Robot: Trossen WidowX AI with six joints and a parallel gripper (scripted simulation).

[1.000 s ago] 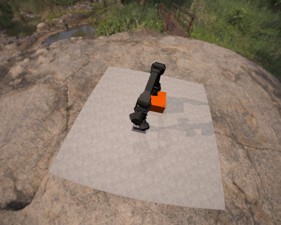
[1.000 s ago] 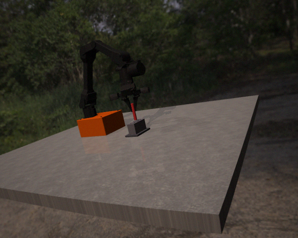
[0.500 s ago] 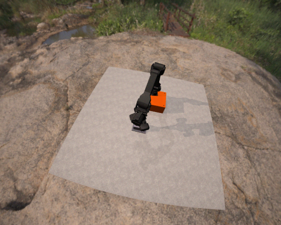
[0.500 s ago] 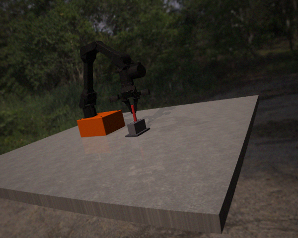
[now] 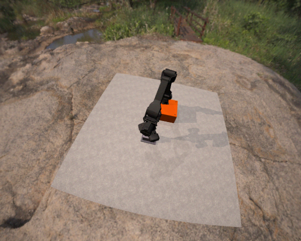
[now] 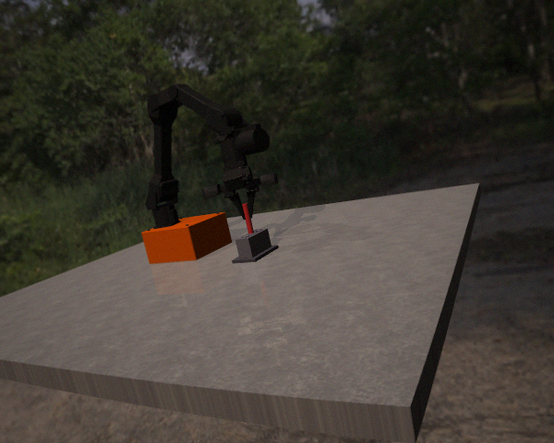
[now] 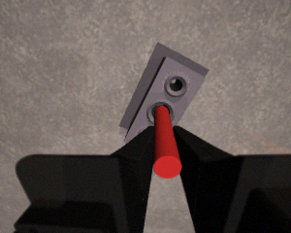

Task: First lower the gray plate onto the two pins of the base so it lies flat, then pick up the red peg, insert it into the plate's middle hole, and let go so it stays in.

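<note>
My gripper tip is right at the red peg. Round my gripper tip: base 9 cm below; then gray plate 5 cm below.
</note>
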